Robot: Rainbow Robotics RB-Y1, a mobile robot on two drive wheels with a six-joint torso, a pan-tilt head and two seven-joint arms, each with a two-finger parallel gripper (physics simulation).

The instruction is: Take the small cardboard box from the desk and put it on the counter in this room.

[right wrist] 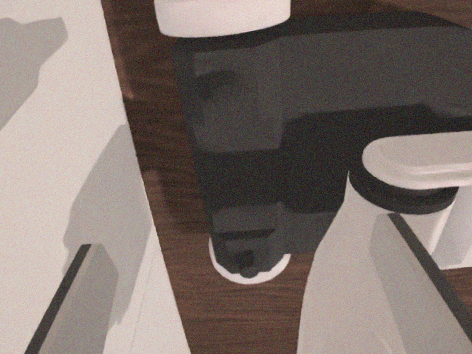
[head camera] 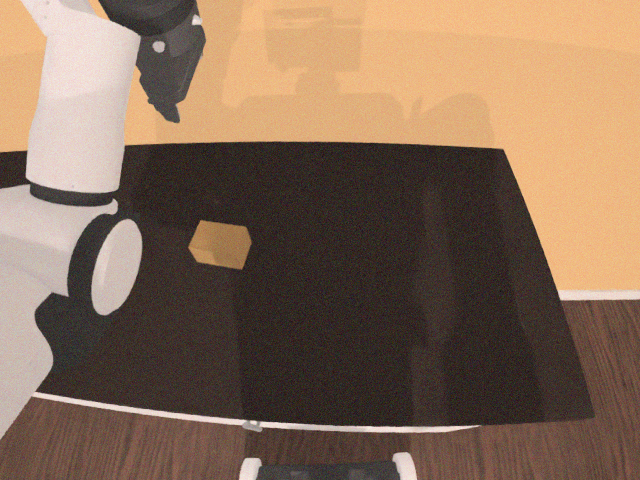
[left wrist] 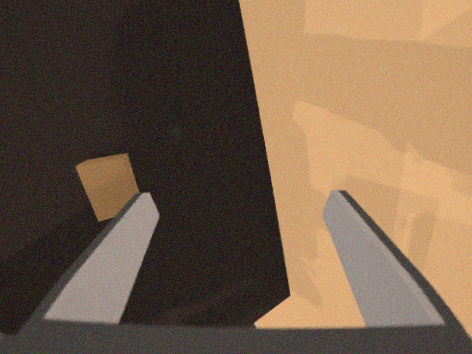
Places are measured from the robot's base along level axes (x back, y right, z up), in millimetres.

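Where they show: left gripper, between the fingertips: (head camera: 184, 86) (left wrist: 239, 203); right gripper, between the fingertips: (right wrist: 239, 246).
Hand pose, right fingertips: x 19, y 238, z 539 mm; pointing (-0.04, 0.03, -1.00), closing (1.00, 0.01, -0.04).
Observation:
After its pixels a point has its place.
The small cardboard box (head camera: 220, 244) {x -446, y -167, z 961 mm} (left wrist: 108, 185) {x -464, y -183, z 961 mm} sits on the dark desk (head camera: 330, 310) {x -340, y 18, z 911 mm} (left wrist: 200, 100) {x -659, y -256, z 911 mm}, left of the middle in the head camera view. My left gripper (head camera: 168, 114) (left wrist: 239, 203) {x -583, y -186, z 1180 mm} is open and empty. It hangs high, apart from the box, toward the desk's far edge. In the left wrist view one fingertip overlaps the box's lower right corner, and the other finger is in front of the orange wall. My right gripper (right wrist: 239, 246) {x 19, y 238, z 539 mm} is open and empty, away from the desk top, beside my own body. The counter cannot be made out in these views.
An orange wall (head camera: 568, 155) {x -730, y 663, z 892 mm} (left wrist: 375, 75) {x -796, y -217, z 1137 mm} rises behind the desk. A brown wood floor (head camera: 610, 361) {x -356, y 1320, z 1 mm} (right wrist: 240, 310) {x -67, y -741, z 1 mm} shows around the desk front and under my dark base (right wrist: 240, 175) {x 2, y 15, z 191 mm}. A white surface (right wrist: 40, 165) {x -173, y 188, z 385 mm} runs along the left of the right wrist view.

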